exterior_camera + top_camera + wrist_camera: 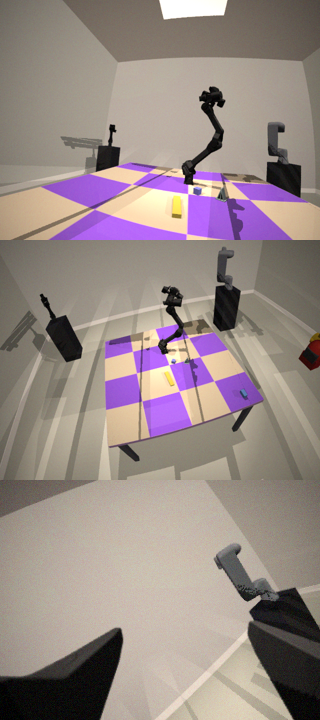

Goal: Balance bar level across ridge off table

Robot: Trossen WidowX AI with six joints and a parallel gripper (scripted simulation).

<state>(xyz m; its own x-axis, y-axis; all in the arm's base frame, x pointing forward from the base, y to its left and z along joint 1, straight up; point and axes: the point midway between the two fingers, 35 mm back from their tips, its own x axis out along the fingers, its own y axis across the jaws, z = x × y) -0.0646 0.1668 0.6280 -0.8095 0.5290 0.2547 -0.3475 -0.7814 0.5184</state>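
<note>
The yellow bar lies 46 cm ahead of my gripper tip, 23 cm to the right of it and 63 cm below it. Round my gripper tip: light blue block (83 cm ahead, 32 cm to the left, 62 cm below); dark blue cube (27 cm ahead, 14 cm to the right, 62 cm below).
</note>
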